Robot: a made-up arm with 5 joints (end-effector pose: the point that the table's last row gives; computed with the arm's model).
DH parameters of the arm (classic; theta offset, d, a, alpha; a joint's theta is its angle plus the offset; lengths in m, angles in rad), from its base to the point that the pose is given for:
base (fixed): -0.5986 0 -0.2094 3.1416
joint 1: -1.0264 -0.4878 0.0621 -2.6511
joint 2: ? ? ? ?
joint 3: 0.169 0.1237 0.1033 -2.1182
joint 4: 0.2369 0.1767 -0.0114 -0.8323
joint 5: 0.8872 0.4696 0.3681 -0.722
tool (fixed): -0.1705 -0.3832 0 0
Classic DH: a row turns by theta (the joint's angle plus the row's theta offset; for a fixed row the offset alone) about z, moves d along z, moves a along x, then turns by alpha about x.
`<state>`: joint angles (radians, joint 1 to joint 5).
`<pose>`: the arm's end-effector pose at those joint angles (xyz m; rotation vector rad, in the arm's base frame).
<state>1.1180 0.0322 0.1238 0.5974 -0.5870</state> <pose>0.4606 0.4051 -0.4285 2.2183 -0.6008 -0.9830</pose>
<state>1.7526 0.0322 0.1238 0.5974 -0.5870</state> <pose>0.5074 -0.0264 -0.4285 2.0561 -1.3523 -1.2777</pose>
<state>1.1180 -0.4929 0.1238 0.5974 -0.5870</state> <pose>0.4038 0.2938 -0.4936 2.1262 -1.0037 -1.5010</pose>
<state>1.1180 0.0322 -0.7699 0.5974 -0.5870</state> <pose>0.4566 0.0809 -0.3524 2.2060 -1.7070 -1.2216</pose>
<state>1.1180 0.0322 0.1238 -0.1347 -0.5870</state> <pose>0.5871 0.5862 -0.2271 2.3982 -0.2464 -0.1237</pose>
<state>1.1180 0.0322 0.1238 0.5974 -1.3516</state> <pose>0.4274 0.7320 -0.3723 2.4753 0.3124 -0.6425</pose>
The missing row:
joint 2: 0.4498 -0.6505 -0.0154 -0.6214
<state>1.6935 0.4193 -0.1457 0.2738 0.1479</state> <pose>0.4142 -0.1662 -0.2411 1.7283 -1.9420 -0.8243</pose>
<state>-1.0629 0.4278 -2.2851 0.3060 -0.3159</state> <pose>-0.0741 0.4705 -0.3196 2.7182 -0.2762 -1.2429</pose>
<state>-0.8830 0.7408 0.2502 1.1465 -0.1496</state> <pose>-0.4645 0.4947 -0.4060 1.5704 0.9840 0.5571</pose>
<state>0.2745 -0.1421 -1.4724 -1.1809 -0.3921</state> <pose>0.3950 0.3789 0.2278 2.1389 -1.0965 0.7778</pose>
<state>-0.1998 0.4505 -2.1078 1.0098 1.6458</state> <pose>-0.6421 0.5259 0.0031 -0.6606 -1.7680 -2.2472</pose>
